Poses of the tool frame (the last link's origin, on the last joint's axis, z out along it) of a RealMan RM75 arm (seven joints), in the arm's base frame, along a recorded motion.
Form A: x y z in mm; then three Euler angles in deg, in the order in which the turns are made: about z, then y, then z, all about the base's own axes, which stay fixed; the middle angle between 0 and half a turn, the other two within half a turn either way.
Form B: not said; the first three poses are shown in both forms.
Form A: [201 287 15 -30.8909 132.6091 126.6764]
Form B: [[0.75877 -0.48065 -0.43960 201], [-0.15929 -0.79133 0.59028 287], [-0.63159 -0.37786 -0.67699 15], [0 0 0 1]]
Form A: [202 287 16 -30.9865 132.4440 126.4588]
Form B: [[0.75788 -0.48304 -0.43852 202], [-0.15939 -0.78889 0.59351 287], [-0.63263 -0.37992 -0.67487 16], [0 0 0 1]]
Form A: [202 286 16 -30.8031 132.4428 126.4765]
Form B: [[0.75637 -0.48522 -0.43871 202], [-0.16167 -0.78851 0.59339 286], [-0.63385 -0.37790 -0.67485 16], [0 0 0 1]]
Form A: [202 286 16 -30.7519 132.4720 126.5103]
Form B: [[0.75623 -0.48532 -0.43885 202], [-0.16218 -0.78881 0.59285 286], [-0.63389 -0.37715 -0.67523 16], [0 0 0 1]]
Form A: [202 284 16 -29.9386 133.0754 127.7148]
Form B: [[0.75684 -0.47700 -0.44684 202], [-0.16288 -0.79973 0.57784 284], [-0.63298 -0.36455 -0.68296 16], [0 0 0 1]]
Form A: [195 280 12 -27.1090 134.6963 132.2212]
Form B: [[0.75818 -0.44382 -0.47768 195], [-0.15743 -0.83552 0.52642 280], [-0.63275 -0.32392 -0.70335 12], [0 0 0 1]]
